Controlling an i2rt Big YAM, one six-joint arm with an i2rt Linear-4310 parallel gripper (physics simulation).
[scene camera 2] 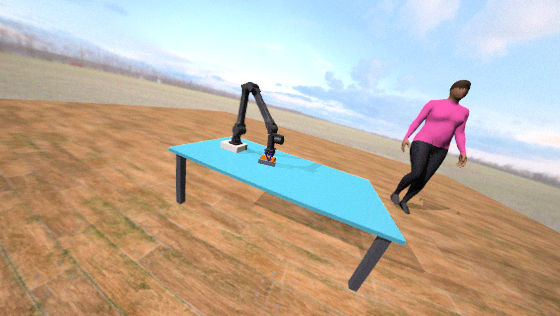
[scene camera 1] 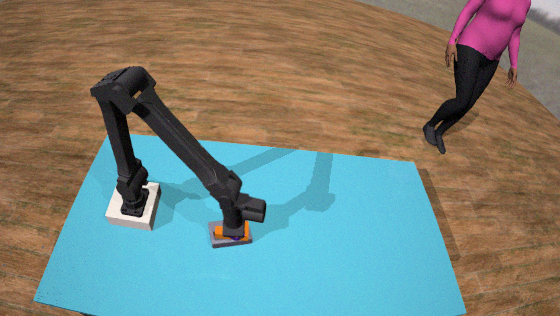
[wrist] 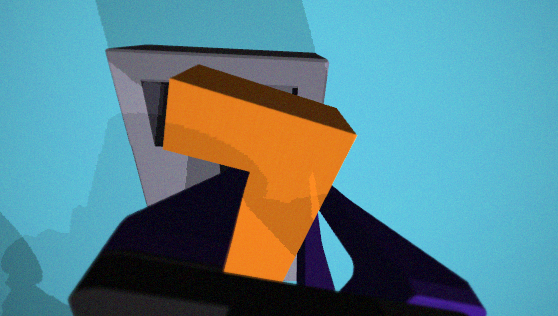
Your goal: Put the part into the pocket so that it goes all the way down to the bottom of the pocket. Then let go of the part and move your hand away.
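Frame: origin at the arm's base, x down, y ahead, z right, level; millimetres.
Seen in the pictures: gripper, fingertip midpoint: point(scene camera 2: 269, 160) point(scene camera 1: 236, 236) point(wrist: 276, 171); arm's base, link origin: point(scene camera 2: 235, 143) point(scene camera 1: 135, 202).
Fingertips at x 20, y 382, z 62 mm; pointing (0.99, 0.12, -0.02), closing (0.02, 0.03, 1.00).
Offsets run from my fingertips to a thing's top centre. Level surfaces: height alone.
My gripper point(scene camera 1: 235, 237) point(scene camera 2: 269, 156) point(wrist: 276, 171) points down and is shut on the orange L-shaped part @[dx -31, dy -16, dz -14 mm] point(scene camera 1: 219, 232) point(scene camera 2: 263, 158) point(wrist: 215, 115). The grey block with the pocket @[dx +0, dy -23, dz -20 mm] point(scene camera 1: 227, 245) point(scene camera 2: 267, 163) point(wrist: 131, 105) lies on the table under the part. In the wrist view the part covers most of the pocket and looks turned relative to the block's edges. The pocket's left end shows beside the part, and the part's right corner overlaps the block's right rim. The underside of the part and most of the pocket floor are hidden, so its exact height is unclear.
The arm's white base block point(scene camera 1: 131, 218) point(scene camera 2: 233, 146) stands on the blue table @[dx +36 mm] point(scene camera 1: 325, 260) point(scene camera 2: 310, 190), left of the grey block in scene camera 1. A person in a pink top point(scene camera 1: 492, 27) point(scene camera 2: 442, 122) stands beyond the table's right end.
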